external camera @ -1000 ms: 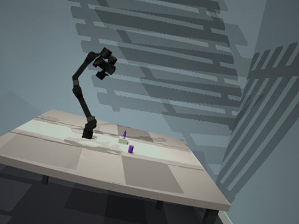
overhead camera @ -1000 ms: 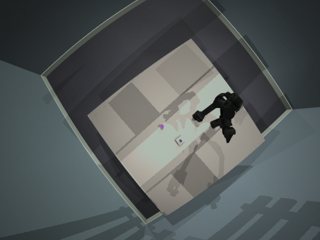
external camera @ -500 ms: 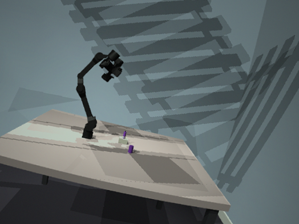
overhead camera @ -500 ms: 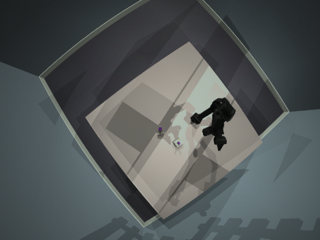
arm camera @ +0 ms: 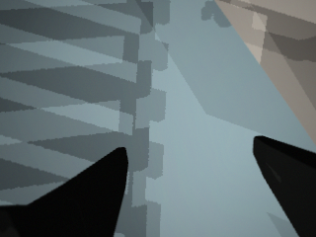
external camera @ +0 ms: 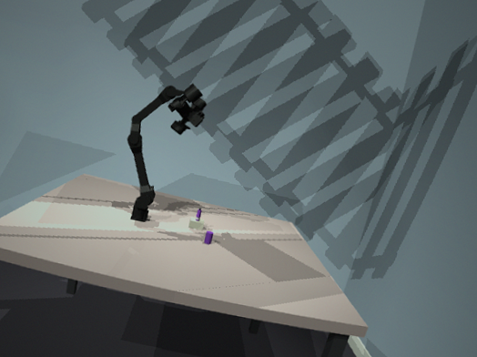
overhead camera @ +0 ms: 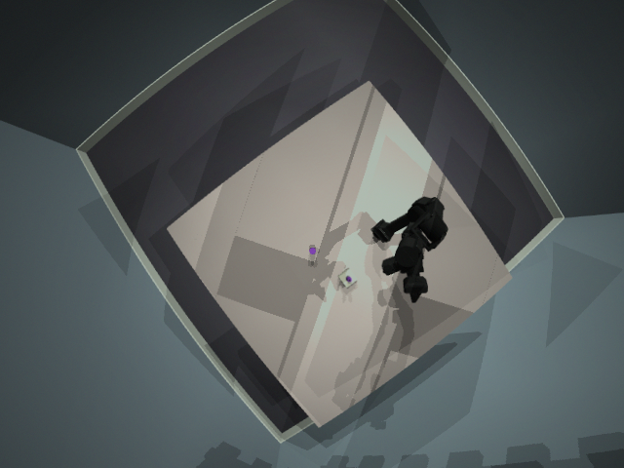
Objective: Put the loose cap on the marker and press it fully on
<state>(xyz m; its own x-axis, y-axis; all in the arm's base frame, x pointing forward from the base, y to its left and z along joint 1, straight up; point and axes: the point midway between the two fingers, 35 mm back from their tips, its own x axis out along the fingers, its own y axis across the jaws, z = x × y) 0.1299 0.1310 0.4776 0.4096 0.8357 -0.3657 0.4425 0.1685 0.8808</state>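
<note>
The purple cap lies 440 mm below my gripper tip, 280 mm to the right of it and 170 mm ahead of it. The rest, counted from my gripper tip: pale holder block (450 mm below, 120 mm ahead, 80 mm to the right).
</note>
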